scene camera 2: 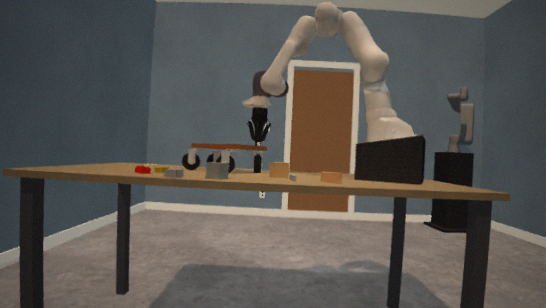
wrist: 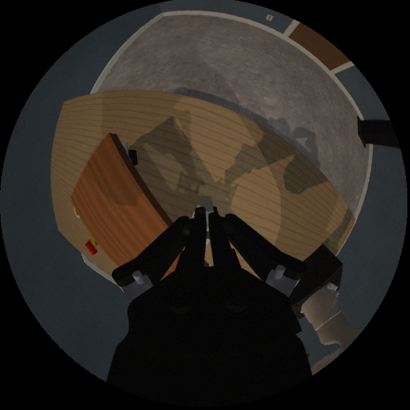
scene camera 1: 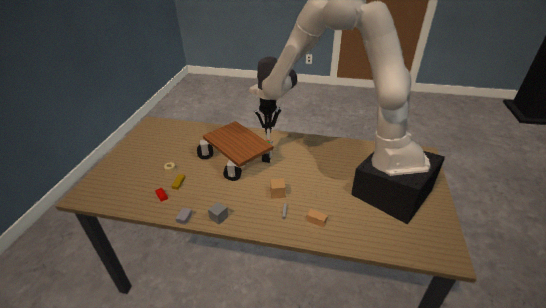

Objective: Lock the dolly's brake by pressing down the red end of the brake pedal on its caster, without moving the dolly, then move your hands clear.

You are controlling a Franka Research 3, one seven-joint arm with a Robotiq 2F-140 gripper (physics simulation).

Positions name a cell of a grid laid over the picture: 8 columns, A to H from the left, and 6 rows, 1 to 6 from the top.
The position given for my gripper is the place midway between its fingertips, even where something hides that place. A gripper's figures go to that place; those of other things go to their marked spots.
Labels:
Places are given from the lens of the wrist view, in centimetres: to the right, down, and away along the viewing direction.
my gripper (wrist: E3): 0, 0, 21
dolly (wrist: C3): -15, 0, 17

